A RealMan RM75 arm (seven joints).
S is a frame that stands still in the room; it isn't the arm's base.
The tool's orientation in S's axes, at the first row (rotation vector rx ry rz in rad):
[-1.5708 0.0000 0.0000]
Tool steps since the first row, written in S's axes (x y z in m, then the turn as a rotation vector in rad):
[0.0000 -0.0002 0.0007 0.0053 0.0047 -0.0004]
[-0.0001 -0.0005 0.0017 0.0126 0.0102 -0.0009]
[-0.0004 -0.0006 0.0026 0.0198 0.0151 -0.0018]
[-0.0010 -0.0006 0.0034 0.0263 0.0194 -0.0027]
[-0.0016 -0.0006 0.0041 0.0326 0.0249 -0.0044]
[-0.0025 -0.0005 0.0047 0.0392 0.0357 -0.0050]
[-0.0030 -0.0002 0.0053 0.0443 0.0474 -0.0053]
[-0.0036 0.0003 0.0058 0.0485 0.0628 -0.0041]
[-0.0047 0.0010 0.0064 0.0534 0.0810 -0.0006]
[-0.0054 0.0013 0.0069 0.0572 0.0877 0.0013]
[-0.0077 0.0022 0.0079 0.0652 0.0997 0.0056]
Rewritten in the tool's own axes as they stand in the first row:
[0.0000 -0.0007 -0.0002 0.0053 0.0004 0.0047]
[-0.0001 -0.0017 -0.0005 0.0126 0.0009 0.0102]
[-0.0004 -0.0026 -0.0006 0.0198 0.0018 0.0151]
[-0.0010 -0.0034 -0.0006 0.0263 0.0027 0.0194]
[-0.0016 -0.0041 -0.0006 0.0326 0.0044 0.0249]
[-0.0025 -0.0047 -0.0005 0.0392 0.0050 0.0357]
[-0.0030 -0.0053 -0.0002 0.0443 0.0053 0.0474]
[-0.0036 -0.0058 0.0003 0.0485 0.0041 0.0628]
[-0.0047 -0.0064 0.0010 0.0534 0.0006 0.0810]
[-0.0054 -0.0069 0.0013 0.0572 -0.0013 0.0877]
[-0.0077 -0.0079 0.0022 0.0652 -0.0056 0.0997]

